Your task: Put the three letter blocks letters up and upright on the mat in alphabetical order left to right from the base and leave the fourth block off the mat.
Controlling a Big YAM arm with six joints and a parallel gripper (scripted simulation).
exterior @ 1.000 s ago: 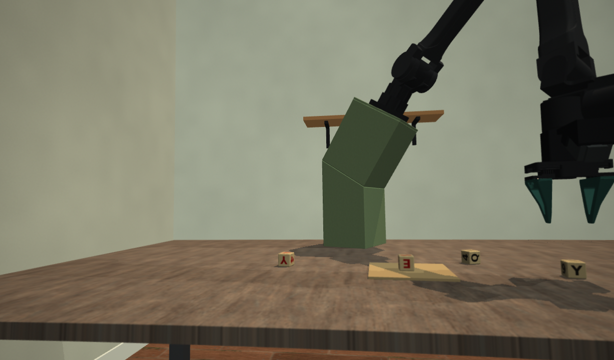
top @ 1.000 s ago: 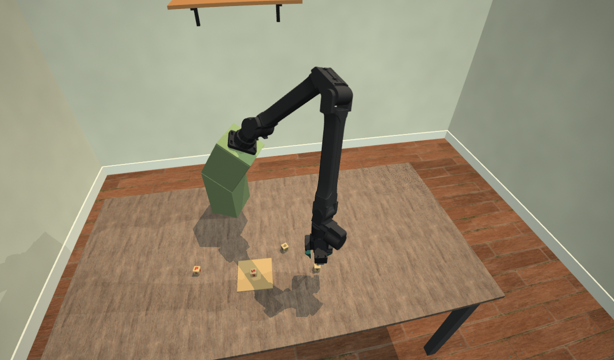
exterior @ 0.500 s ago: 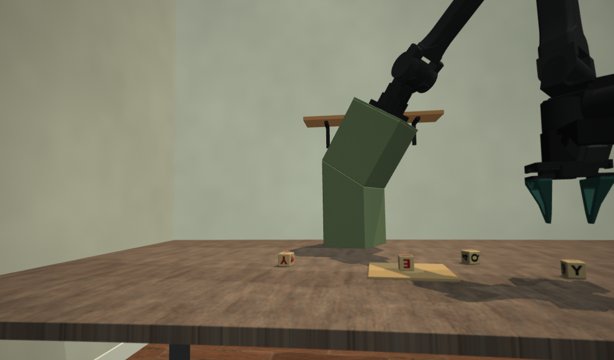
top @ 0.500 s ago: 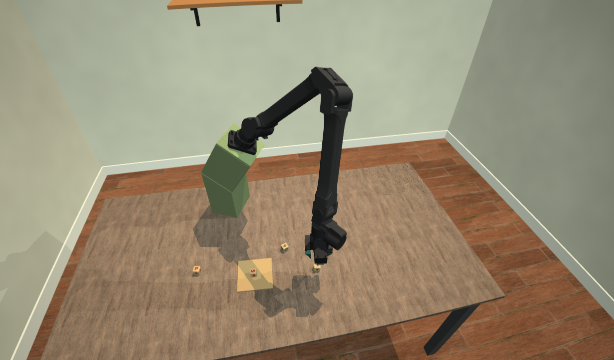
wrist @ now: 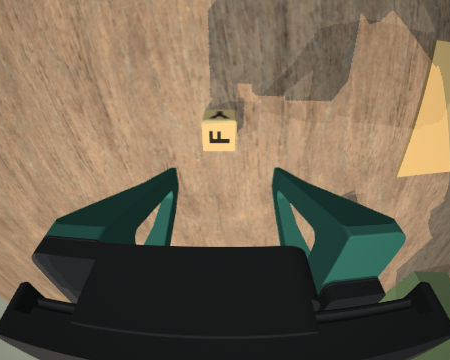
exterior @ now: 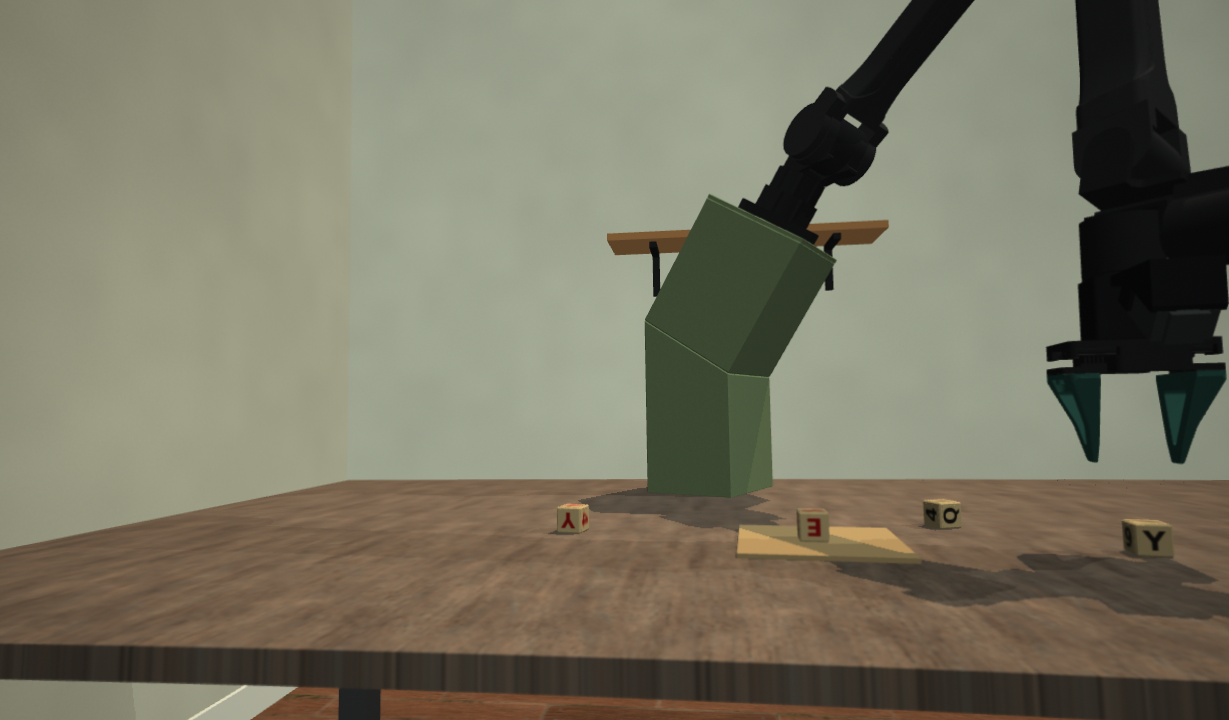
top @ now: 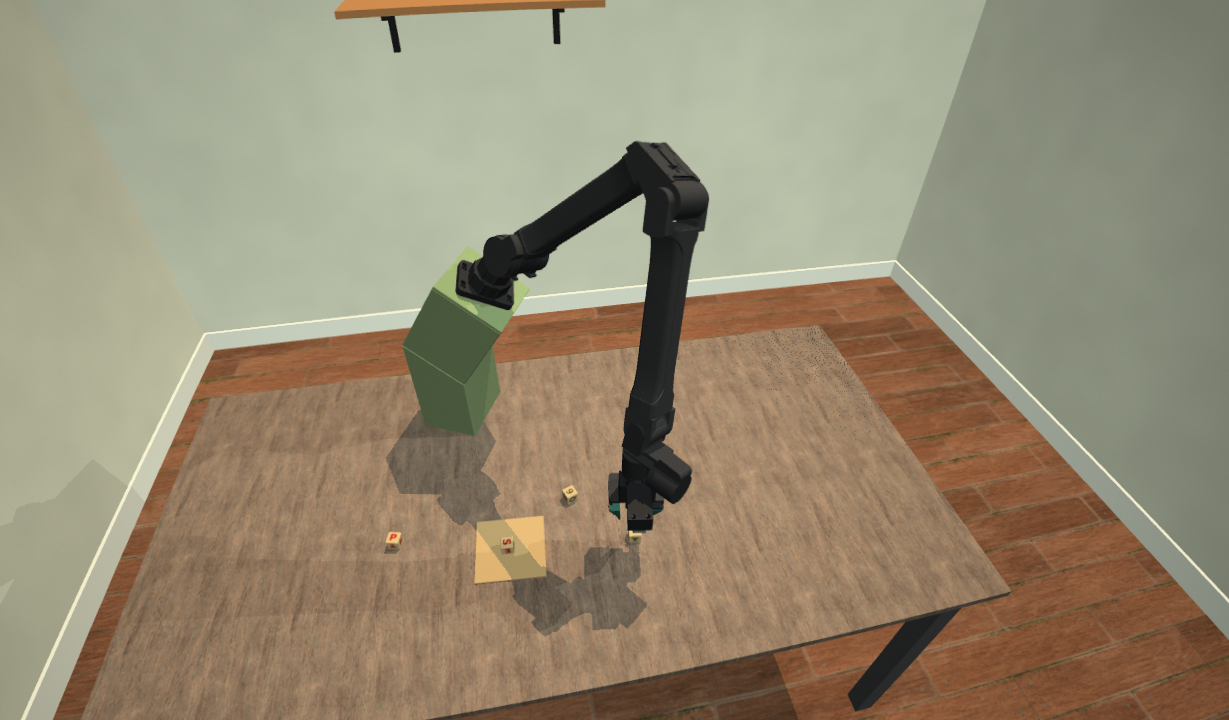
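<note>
Now: hand 25 cm to the left of the tan mat and 8 cm above it.
</note>
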